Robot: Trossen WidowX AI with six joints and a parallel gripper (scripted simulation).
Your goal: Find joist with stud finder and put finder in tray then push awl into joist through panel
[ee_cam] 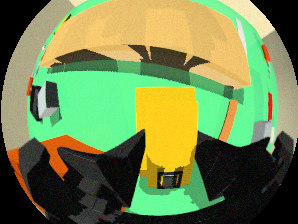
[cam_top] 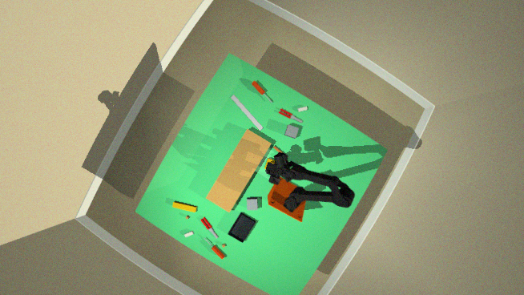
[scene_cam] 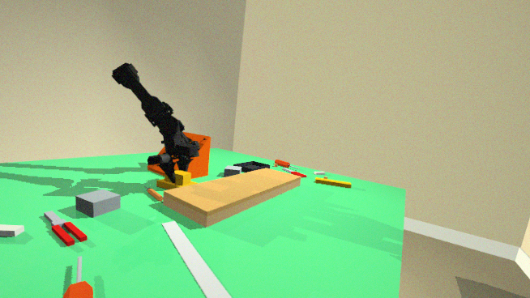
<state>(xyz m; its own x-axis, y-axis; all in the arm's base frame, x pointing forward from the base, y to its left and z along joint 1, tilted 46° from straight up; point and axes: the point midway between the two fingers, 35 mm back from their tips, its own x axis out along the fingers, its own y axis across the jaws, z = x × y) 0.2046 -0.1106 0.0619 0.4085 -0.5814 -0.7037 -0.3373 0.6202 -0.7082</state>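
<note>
Right now the awl is 10 cm to the right of my gripper tip and 2 cm below it. Round my gripper tip: yellow stud finder (2 cm behind, 2 cm above, 1 cm to the right); then white ruler (36 cm ahead, 16 cm to the right, 2 cm below); then dark tray (45 cm to the left, 9 cm behind, 1 cm below).
</note>
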